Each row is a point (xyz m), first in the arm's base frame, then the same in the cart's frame.
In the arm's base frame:
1: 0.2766 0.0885 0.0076
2: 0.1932 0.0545 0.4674
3: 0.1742 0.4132 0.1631
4: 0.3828 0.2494 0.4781
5: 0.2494 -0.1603 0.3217
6: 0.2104 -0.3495 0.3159
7: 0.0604 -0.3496 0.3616
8: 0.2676 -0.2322 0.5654
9: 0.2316 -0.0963 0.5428
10: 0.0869 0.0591 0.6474
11: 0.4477 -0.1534 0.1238
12: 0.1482 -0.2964 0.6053
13: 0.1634 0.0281 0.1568
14: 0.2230 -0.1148 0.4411
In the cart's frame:
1: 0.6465 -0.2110 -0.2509
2: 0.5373 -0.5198 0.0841
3: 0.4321 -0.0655 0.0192
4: 0.6528 -0.3315 0.2431
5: 0.6721 -0.5939 -0.1323
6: 0.6963 -0.7484 -0.2459
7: 0.5508 -0.8066 -0.2470
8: 0.6903 -0.7868 0.0330
9: 0.6149 -0.6741 0.0765
10: 0.4193 -0.6422 0.2059
11: 0.8748 -0.4325 -0.2391
12: 0.5946 -0.8859 0.0014
13: 0.5456 -0.3685 -0.1899
14: 0.6219 -0.6321 -0.0181

